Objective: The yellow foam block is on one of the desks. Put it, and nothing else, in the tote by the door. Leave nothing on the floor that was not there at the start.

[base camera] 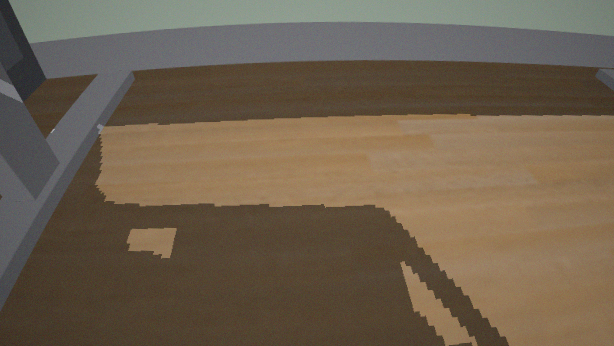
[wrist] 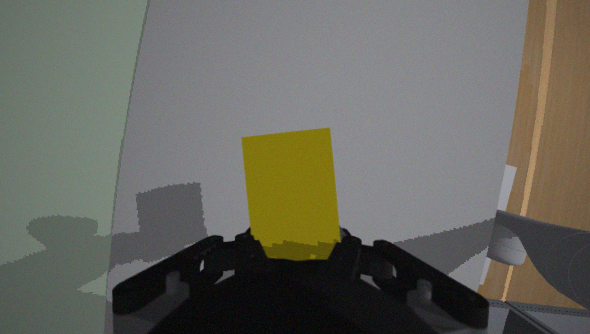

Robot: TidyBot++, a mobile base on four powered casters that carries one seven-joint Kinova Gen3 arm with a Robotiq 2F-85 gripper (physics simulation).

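Frame: origin at the arm's base, x ahead, y left, z up, level; centimetres.
Seen in the pictures: gripper, fingertip midpoint: (wrist: pixel 298 232).
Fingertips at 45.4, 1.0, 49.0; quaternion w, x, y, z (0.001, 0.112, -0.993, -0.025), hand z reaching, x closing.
Offsets run from my fingertips to a thing's top centre, as dx, dy, dz. "*": to the spot under its first point. Level surfaces: height alone.
The yellow foam block {+1.3, -3.8, +4.4} (wrist: pixel 292 190) is between the two black fingertips in the middle of the wrist view. My gripper (wrist: pixel 298 232) is shut on it, with a fingertip against each side. The block is held above the grey desk top {dz -16.6} (wrist: pixel 325 65), and its shadow falls on the desk to the left, apart from it. The block does not show in the base camera view. The tote does not show in either view.
In the base camera view a grey desk leg and rail (base camera: pixel 75 145) stand close on the left, beside dark grey parts. A grey skirting band {* +39.5, -4.4, -84.1} (base camera: pixel 320 42) runs along the green wall (base camera: pixel 320 10). Wooden floor {dz -88.6} (base camera: pixel 260 160) (wrist: pixel 565 125) shows in both views.
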